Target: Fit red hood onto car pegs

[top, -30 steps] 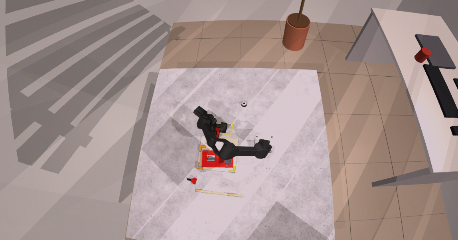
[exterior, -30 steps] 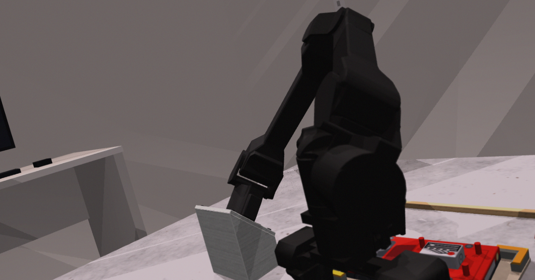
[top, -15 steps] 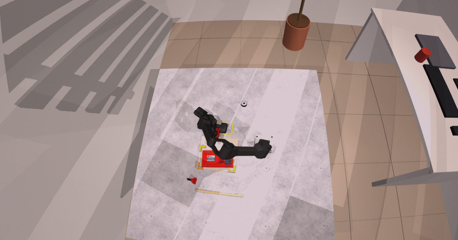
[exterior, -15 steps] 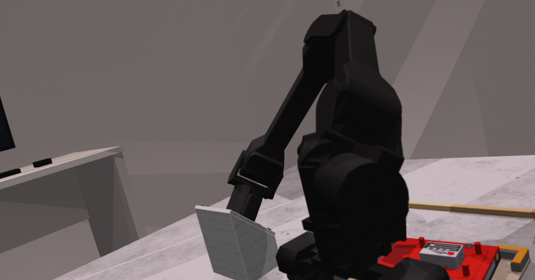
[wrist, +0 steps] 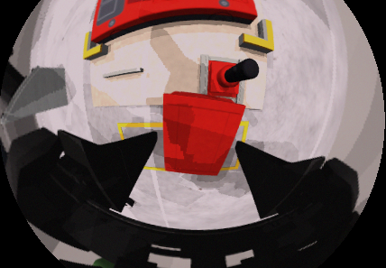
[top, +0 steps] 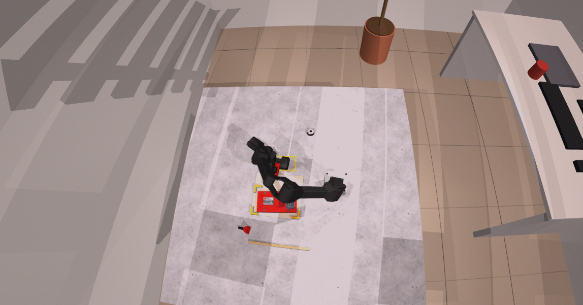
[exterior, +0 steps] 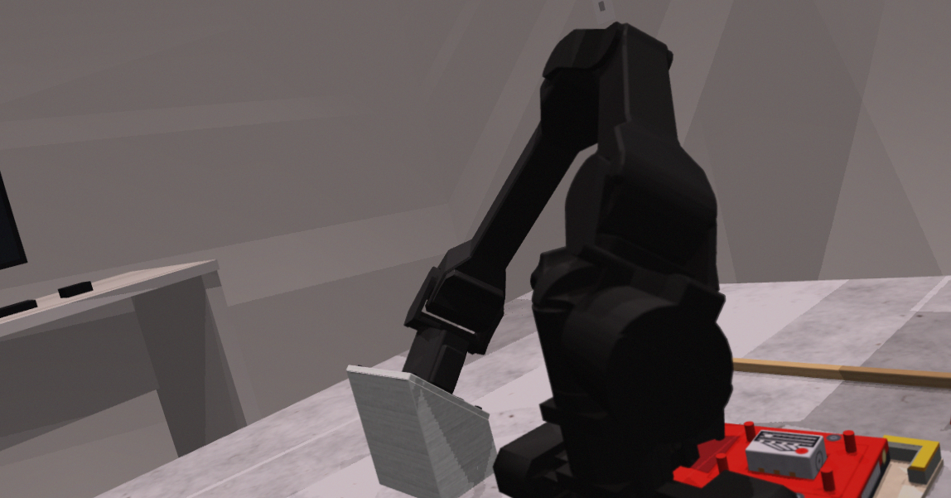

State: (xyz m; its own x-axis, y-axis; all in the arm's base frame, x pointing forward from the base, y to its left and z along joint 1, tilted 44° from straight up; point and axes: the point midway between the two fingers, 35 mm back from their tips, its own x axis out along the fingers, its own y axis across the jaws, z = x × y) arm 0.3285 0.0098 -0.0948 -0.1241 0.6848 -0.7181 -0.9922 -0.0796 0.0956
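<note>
Now: the grey engine block 19 cm to the left of my gripper tip and 2 cm behind it. Round my gripper tip: wooden strip: 39 cm to the left, 12 cm behind, 2 cm below; red hood: right at my gripper tip.
</note>
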